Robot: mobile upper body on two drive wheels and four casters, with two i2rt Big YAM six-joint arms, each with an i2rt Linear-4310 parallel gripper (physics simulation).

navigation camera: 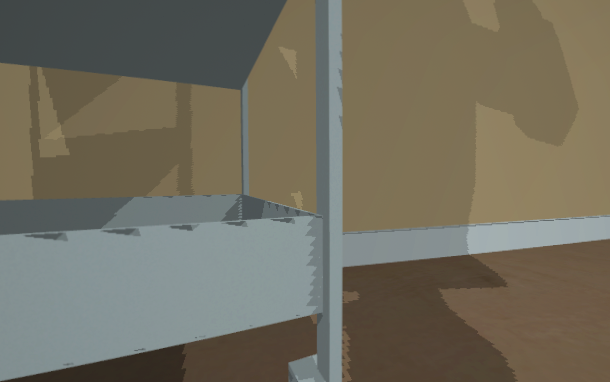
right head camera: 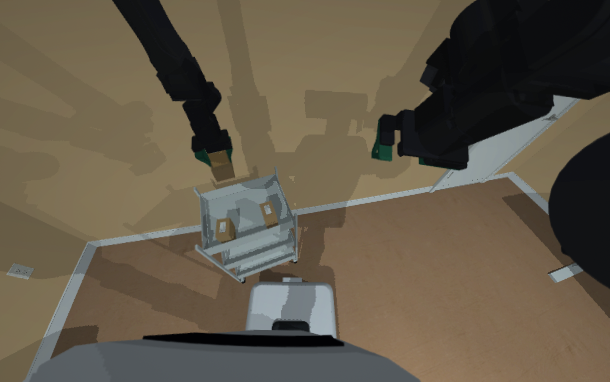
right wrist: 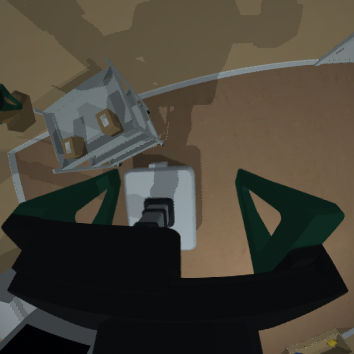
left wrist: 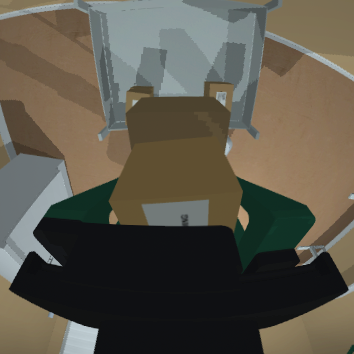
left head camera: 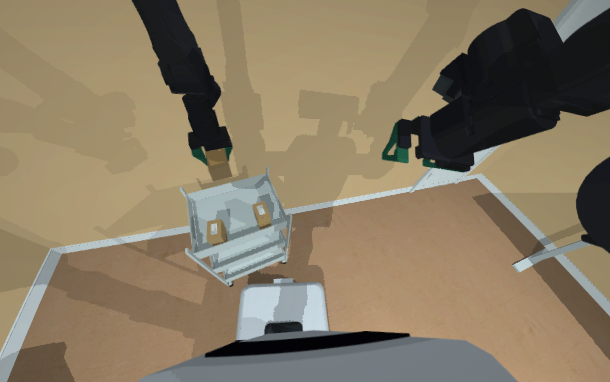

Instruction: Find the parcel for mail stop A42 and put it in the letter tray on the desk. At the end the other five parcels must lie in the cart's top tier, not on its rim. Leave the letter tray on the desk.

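Note:
My left gripper is shut on a brown parcel and holds it in the air beyond the cart's far rim in the head views. The parcel's label is mostly covered. A darker brown box shape adjoins its far end; whether this is a second parcel I cannot tell. Two labelled parcels lie in the top tier of the cart; their labels are too small to read. My right gripper is open and away from the cart. The letter tray is not recognisable.
The cart's post and lower tier wall stand close in the navigation view. The white robot base is near the cart. A grey-white cabinet-like block is at the left wrist view's left. A light box sits bottom right.

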